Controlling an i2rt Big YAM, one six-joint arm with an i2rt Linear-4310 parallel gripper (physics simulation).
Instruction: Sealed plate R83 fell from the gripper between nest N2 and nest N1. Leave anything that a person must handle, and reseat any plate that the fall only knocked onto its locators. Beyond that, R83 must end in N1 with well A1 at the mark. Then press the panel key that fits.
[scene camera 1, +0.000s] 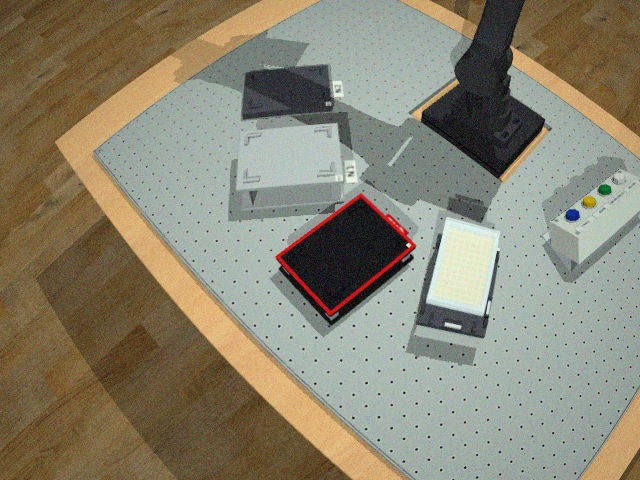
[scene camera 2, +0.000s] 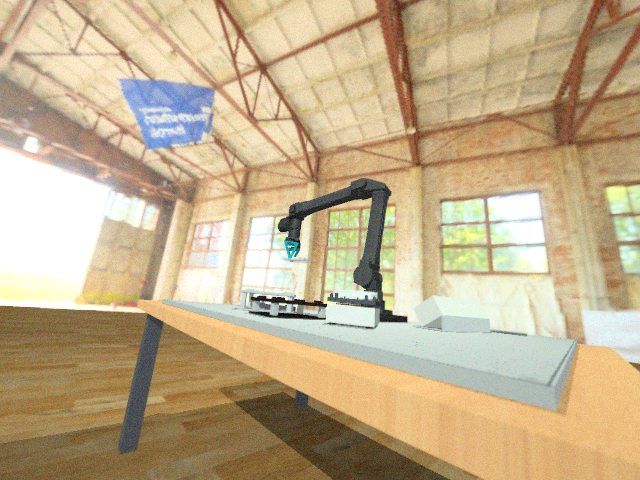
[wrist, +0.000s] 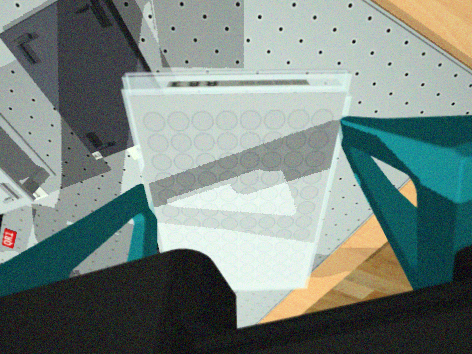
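Pixels of known places: gripper, fingertip midpoint: (scene camera 2: 290, 260) (wrist: 238, 164); arm's base at its link origin: (scene camera 1: 487, 119).
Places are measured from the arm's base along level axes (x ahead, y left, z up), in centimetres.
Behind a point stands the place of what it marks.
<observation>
The clear sealed plate R83 (wrist: 234, 168) @(z 21.5, x 5.0, y -43.4 cm) (scene camera 2: 297, 259) @(z 20.5, x 5.8, y -37.0 cm), its label at the far end in the wrist view, sits between my teal fingers. My gripper (wrist: 238, 164) @(z 20.7, x 4.7, y -43.1 cm) (scene camera 2: 291, 248) @(z 20.7, x 4.7, y -43.1 cm) is shut on it across its width and holds it high above the table, near the far edge; it is out of scene camera 1's view. Dark nest N2 (scene camera 1: 287, 90) @(z -0.4, x 18.6, y -32.9 cm) (wrist: 90, 70) @(z -0.5, x 18.8, y -35.2 cm) and grey raised nest N1 (scene camera 1: 290, 159) @(z 3.8, x 32.6, y -18.0 cm) stand side by side, both with nothing in them. The mark on N1 is too small to tell.
A black plate with a red rim (scene camera 1: 344, 252) @(z 1.8, x 38.9, y -1.8 cm) rests on a nest in the middle. A cream well plate (scene camera 1: 465, 267) @(z 5.5, x 31.4, y 14.0 cm) sits on a dark nest to the right. The arm base (scene camera 1: 485, 124) @(z 2.8, x 3.9, y 1.3 cm) stands at the back right. A grey panel (scene camera 2: 451, 314) @(z 2.0, x 12.5, y 29.8 cm) (scene camera 1: 553, 224) @(z 3.0, x 14.0, y 21.4 cm) is at the right edge.
</observation>
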